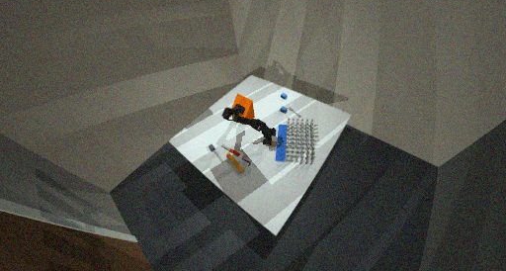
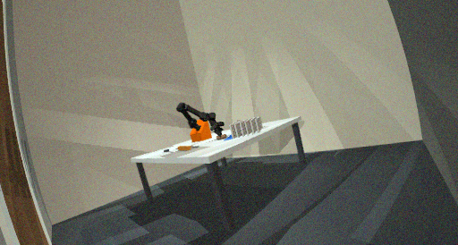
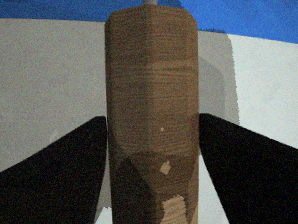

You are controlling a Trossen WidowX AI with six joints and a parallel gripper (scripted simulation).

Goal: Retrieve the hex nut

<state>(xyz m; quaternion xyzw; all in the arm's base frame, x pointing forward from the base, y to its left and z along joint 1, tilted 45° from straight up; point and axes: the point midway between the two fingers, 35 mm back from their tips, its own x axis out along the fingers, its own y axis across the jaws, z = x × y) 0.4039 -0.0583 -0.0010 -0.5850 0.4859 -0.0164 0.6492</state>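
The blue taped strip lies 9 cm to the left of my gripper tip, 4 cm ahead of it and 2 cm below it. Round my gripper tip: orange-handled tool (34 cm to the right, 9 cm behind); then bent key (26 cm to the right, 2 cm behind, 1 cm below); then red-handled tool (29 cm to the right, 23 cm behind, 1 cm below).
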